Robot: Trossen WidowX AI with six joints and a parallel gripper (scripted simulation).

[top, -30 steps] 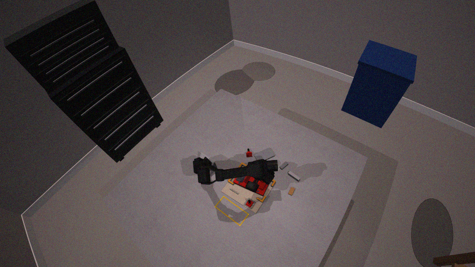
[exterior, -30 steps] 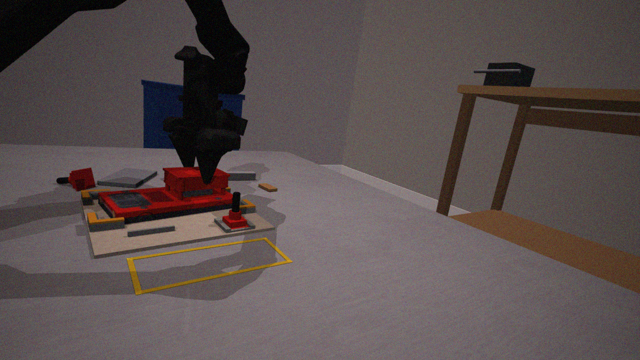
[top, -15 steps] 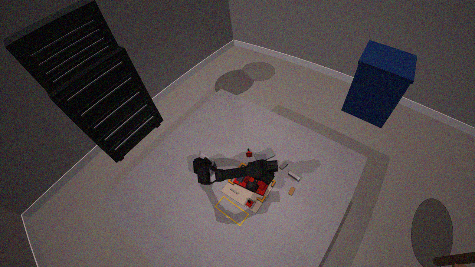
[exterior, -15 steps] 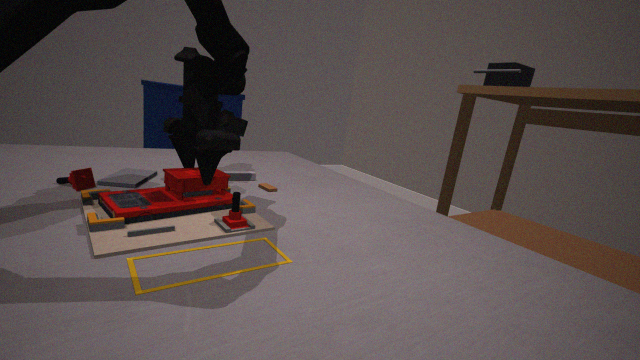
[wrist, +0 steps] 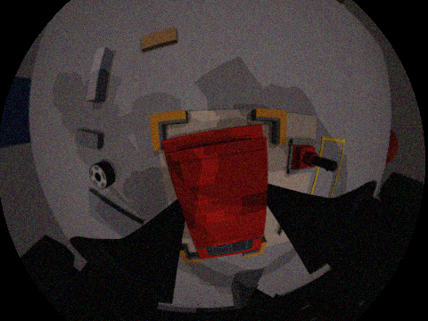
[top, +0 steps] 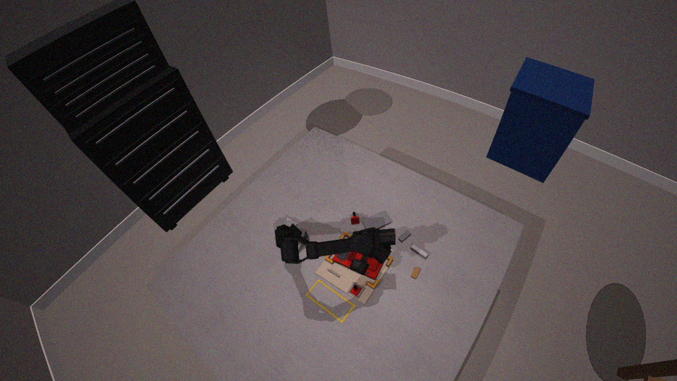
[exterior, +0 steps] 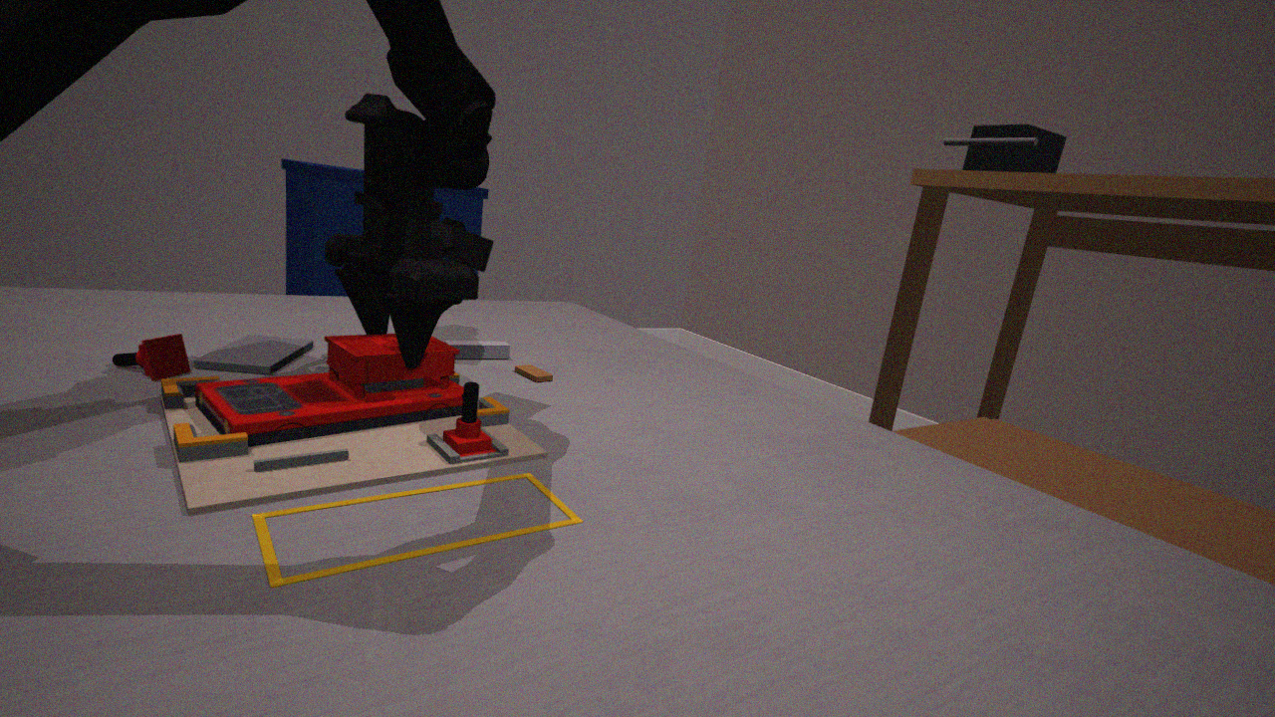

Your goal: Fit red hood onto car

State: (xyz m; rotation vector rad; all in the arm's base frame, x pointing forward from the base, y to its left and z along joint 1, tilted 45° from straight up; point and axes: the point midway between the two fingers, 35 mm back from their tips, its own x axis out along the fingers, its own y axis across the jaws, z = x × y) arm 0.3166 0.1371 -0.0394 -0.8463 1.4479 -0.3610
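Right now my gripper tip is right at the red hood. The rest, counted from my gripper tip: small wooden block 18 cm ahead, 10 cm to the left, 5 cm below; then pale baseplate 4 cm below, 3 cm to the right, 3 cm behind; then grey engine block 3 cm below.
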